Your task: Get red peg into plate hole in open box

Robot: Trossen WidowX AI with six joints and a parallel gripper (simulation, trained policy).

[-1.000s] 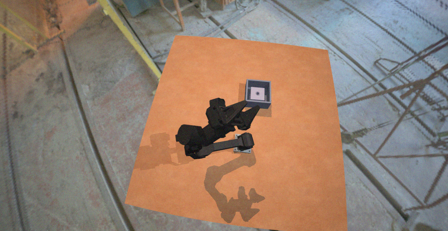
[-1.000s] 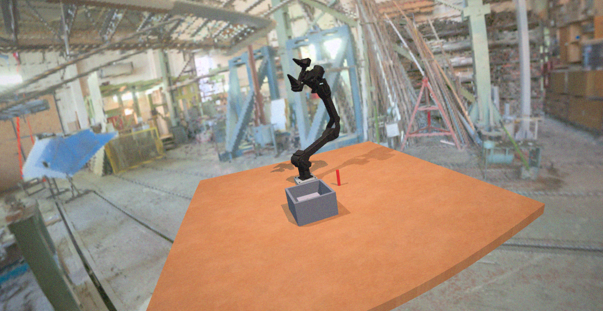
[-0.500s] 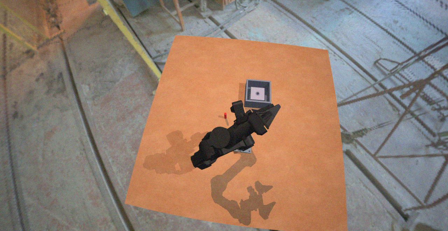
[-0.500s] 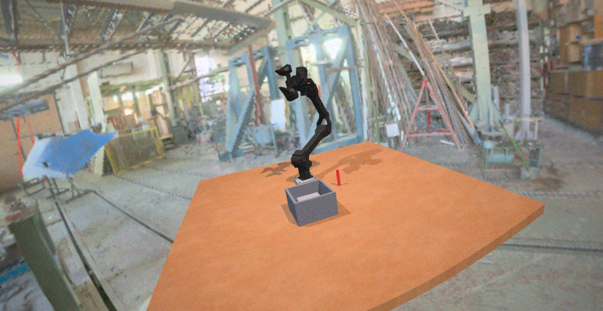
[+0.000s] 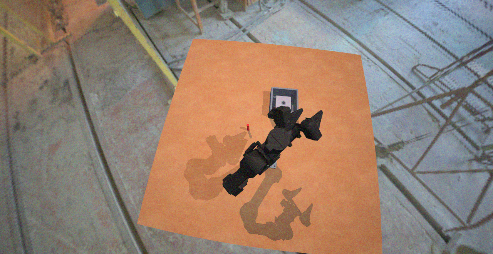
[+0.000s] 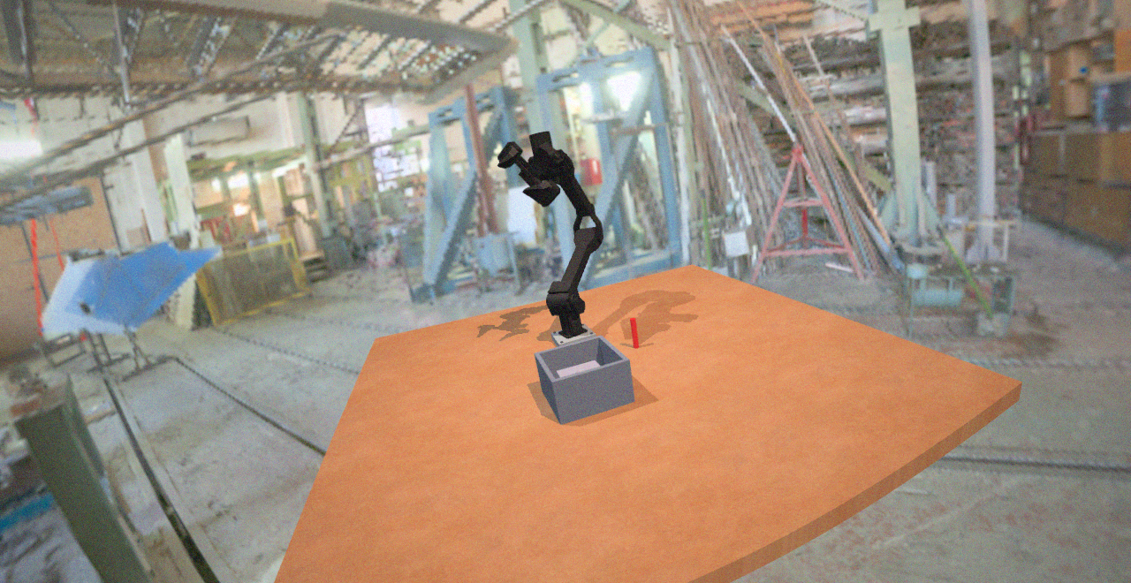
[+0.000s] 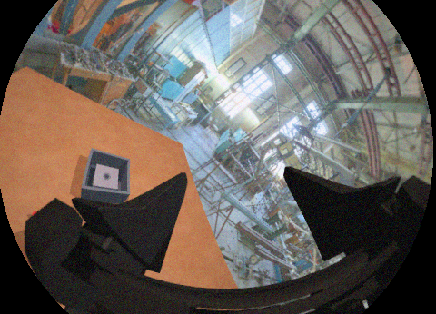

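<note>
Right now the red peg is 100 mm ahead of my gripper tip, 210 mm to the left of it and 440 mm below it. The rest, counted from my gripper tip: grey box: 240 mm ahead, 10 mm to the right, 450 mm below; pale plate: 240 mm ahead, 10 mm to the right, 430 mm below.
</note>
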